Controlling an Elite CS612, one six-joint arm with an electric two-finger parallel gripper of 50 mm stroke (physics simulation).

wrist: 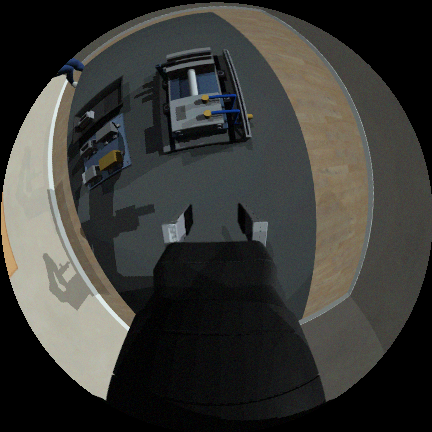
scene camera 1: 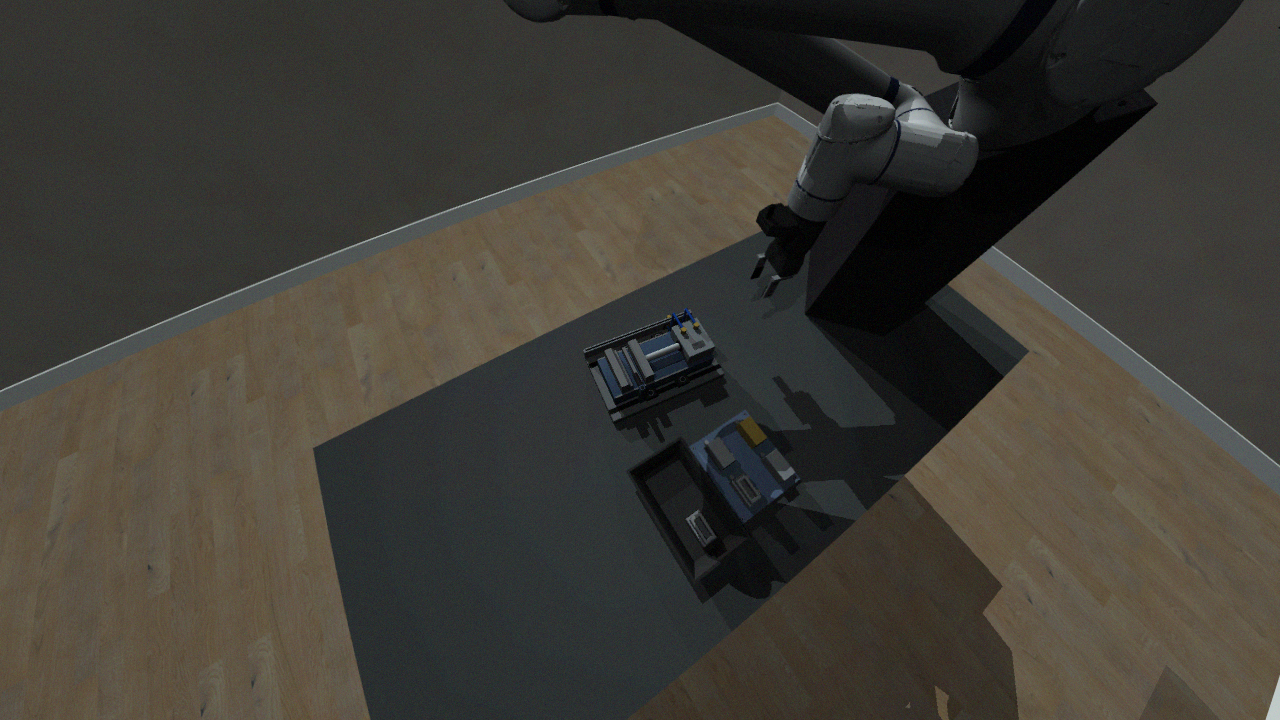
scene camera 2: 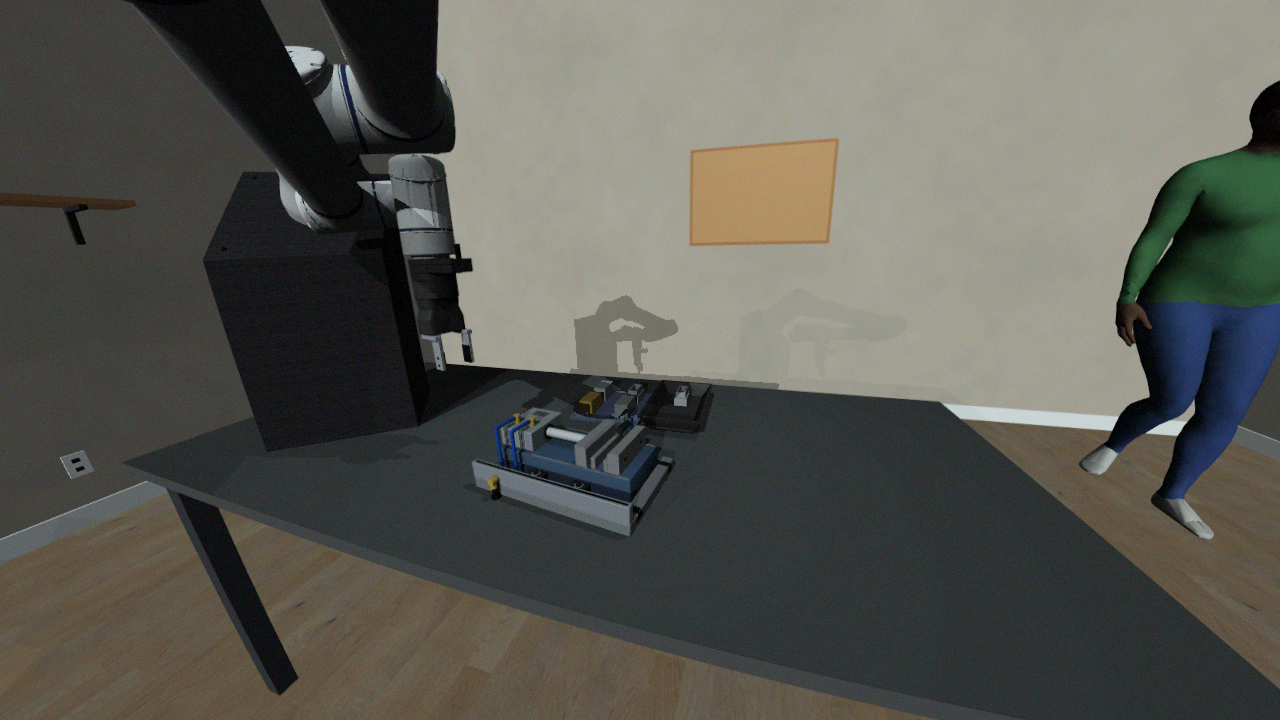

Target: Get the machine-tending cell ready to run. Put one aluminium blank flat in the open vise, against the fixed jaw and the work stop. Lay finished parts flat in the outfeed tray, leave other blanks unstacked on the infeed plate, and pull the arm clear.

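Where they show: gripper, fingertip midpoint: [wrist: 214,212] [scene camera 1: 760,286] [scene camera 2: 456,365]; arm's base at its link origin: [scene camera 1: 1018,112].
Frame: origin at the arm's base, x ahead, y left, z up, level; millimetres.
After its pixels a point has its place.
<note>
The vise [scene camera 1: 699,342] @(x 532, y -90, z -423 mm) [scene camera 2: 537,432] @(x 565, y -144, z -431 mm) [wrist: 192,112] @(x 529, y -106, z -424 mm) stands on the table. The gap between its jaws is narrow in view; I cannot make out a blank there. The blue infeed plate [scene camera 1: 750,462] @(x 579, y 185, z -512 mm) [wrist: 125,150] @(x 548, y 88, z -512 mm) bears a grey block [scene camera 1: 718,452] @(x 638, y 130, z -476 mm) [wrist: 106,132] @(x 618, y 118, z -477 mm), a light grey block [scene camera 1: 780,463] @(x 541, y 221, z -476 mm) [wrist: 92,174] @(x 531, y 198, z -476 mm), a brass-yellow block [scene camera 1: 751,431] @(x 547, y 134, z -476 mm) [scene camera 2: 590,402] @(x 554, y 104, z -479 mm) [wrist: 110,160] @(x 532, y 118, z -476 mm) and a slotted part [scene camera 1: 746,488] @(x 631, y 220, z -491 mm) [wrist: 89,148] @(x 619, y 204, z -486 mm), all apart. A slotted part [scene camera 1: 701,528] @(x 757, y 228, z -487 mm) [scene camera 2: 682,394] @(x 761, y 202, z -478 mm) [wrist: 85,119] @(x 743, y 217, z -482 mm) lies in the dark outfeed tray [scene camera 1: 664,528] @(x 819, y 188, z -481 mm). My gripper [scene camera 1: 763,278] @(x 370, y -100, z -335 mm) [scene camera 2: 454,360] @(x 370, y -100, z -335 mm) [wrist: 214,212] @(x 370, y -100, z -335 mm) is open and empty, above the table between pedestal and vise.
The black pedestal [scene camera 1: 859,277] @(x 130, y 1, z -343 mm) [scene camera 2: 313,349] @(x 37, y -144, z -308 mm) stands close beside the gripper. Blue hoses with yellow fittings [scene camera 2: 506,437] [wrist: 220,113] @(x 512, y -151, z -424 mm) rise at the vise's pedestal-side end. The tray adjoins the infeed plate. A person [scene camera 2: 1203,241] stands beyond the table at the right in scene camera 2.
</note>
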